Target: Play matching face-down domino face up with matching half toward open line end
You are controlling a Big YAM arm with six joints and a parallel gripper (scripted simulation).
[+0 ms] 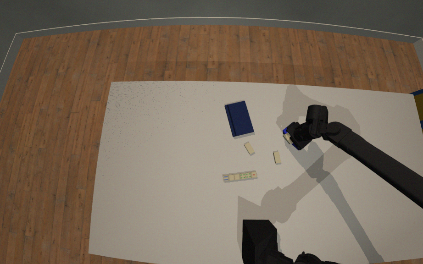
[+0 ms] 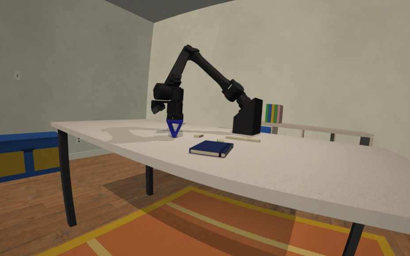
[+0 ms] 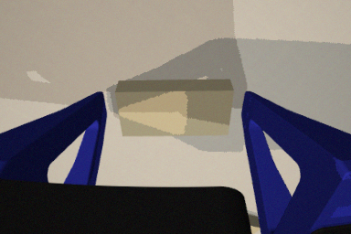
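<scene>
The domino lies 10 mm below my hand. Also, from my hand: dark blue book: 120 mm ahead, 230 mm to the left.
</scene>
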